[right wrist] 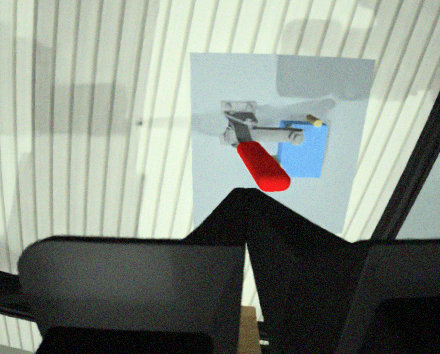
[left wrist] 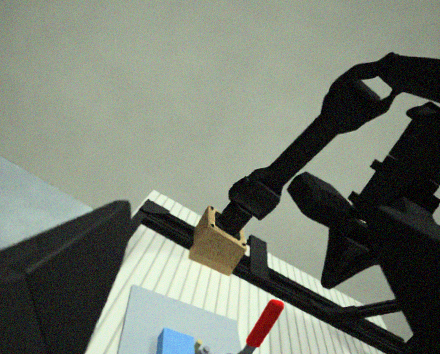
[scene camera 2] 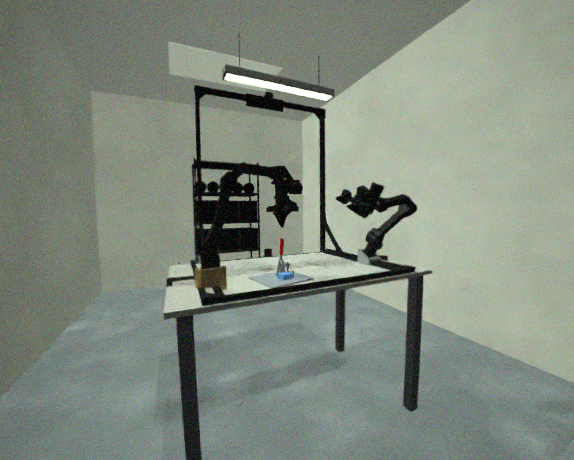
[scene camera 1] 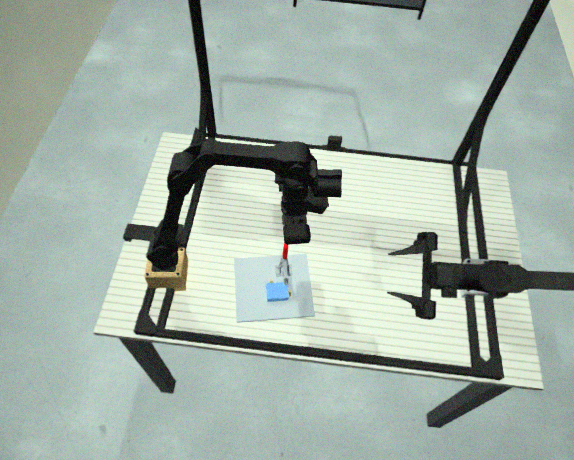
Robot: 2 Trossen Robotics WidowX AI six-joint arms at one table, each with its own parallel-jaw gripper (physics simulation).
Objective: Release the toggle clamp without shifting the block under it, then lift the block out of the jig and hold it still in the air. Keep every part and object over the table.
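Places are measured from the left arm's base along level axes (x left, y back, z up), in millimetres.
Pixels of known places: left gripper, fingertip midpoint: [left wrist: 251, 216] [scene camera 2: 341, 202] [scene camera 1: 387, 273]; right gripper, fingertip midpoint: [right wrist: 244, 199] [left wrist: 324, 286] [scene camera 2: 282, 227] [scene camera 1: 292, 226]; left arm's base, origin of the base link: [scene camera 2: 369, 253]; right arm's base, origin of the base link: [left wrist: 227, 226] [scene camera 2: 210, 267] [scene camera 1: 164, 262].
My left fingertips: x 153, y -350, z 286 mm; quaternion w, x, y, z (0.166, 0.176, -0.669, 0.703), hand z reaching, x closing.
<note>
For each thing: its top centre in the pictures, then the offset to it from my left fingertips. "*": a spot on its surface instead.
- blue block, middle of its top: [right wrist: 303, 152] [left wrist: 178, 349] [scene camera 1: 277, 290] [scene camera 2: 285, 273] dy -238, dx -93, dz -313 mm
- grey jig plate, middle of its top: [right wrist: 277, 154] [scene camera 1: 273, 286] [scene camera 2: 280, 277] dy -251, dx -115, dz -335 mm
- toggle clamp's red handle, surface spot: [right wrist: 265, 167] [left wrist: 277, 314] [scene camera 1: 288, 246] [scene camera 2: 282, 241] * dy -215, dx -160, dz -178 mm
The blue block [scene camera 1: 277, 291] [scene camera 2: 286, 275] [left wrist: 175, 342] [right wrist: 310, 160] lies on the grey jig plate [scene camera 1: 250, 310] [right wrist: 215, 75] against brass pins [right wrist: 314, 120]. The toggle clamp's red handle [scene camera 1: 285, 251] [scene camera 2: 282, 246] [left wrist: 265, 322] [right wrist: 265, 167] stands upright; its metal arm [right wrist: 270, 134] reaches out with its tip over the block. My right gripper [scene camera 2: 283, 225] [left wrist: 324, 286] [right wrist: 244, 199] is shut and empty, pointing down a little above the handle's top, with a gap in scene view 2. My left gripper [scene camera 1: 389, 273] [scene camera 2: 342, 197] is open and empty, high up and well away from the clamp.
A wooden box [scene camera 1: 167, 277] [scene camera 2: 211, 278] [left wrist: 217, 250] stands around the right arm's base. A black frame [scene camera 1: 320, 352] runs along the table's edges, with posts [scene camera 1: 200, 65] [scene camera 2: 322, 175] rising at the back. A dark shelf rack stands behind the table.
</note>
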